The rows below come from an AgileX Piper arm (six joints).
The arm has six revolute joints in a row. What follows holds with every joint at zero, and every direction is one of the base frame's. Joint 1 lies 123 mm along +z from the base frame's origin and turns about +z. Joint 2 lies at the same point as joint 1 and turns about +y. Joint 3 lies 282.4 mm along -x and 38.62 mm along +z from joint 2 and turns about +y. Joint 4 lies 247.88 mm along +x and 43.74 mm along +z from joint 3 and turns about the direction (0.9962, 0, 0.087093). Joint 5 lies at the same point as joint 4 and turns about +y. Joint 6 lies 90.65 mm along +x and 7.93 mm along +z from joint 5 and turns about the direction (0.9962, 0, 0.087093). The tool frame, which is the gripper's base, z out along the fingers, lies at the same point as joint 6; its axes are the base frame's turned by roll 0, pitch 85.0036 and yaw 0 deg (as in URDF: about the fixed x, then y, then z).
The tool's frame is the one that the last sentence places.
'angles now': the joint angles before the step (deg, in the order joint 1, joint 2, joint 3, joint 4, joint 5, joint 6). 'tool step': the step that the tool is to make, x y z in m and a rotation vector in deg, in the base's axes. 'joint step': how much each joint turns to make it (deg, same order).
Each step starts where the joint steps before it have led.
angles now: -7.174 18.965 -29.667 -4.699 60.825 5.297
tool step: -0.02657 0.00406 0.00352 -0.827 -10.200 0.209
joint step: 0.004 -10.270 0.517 0.493 -0.472 0.005
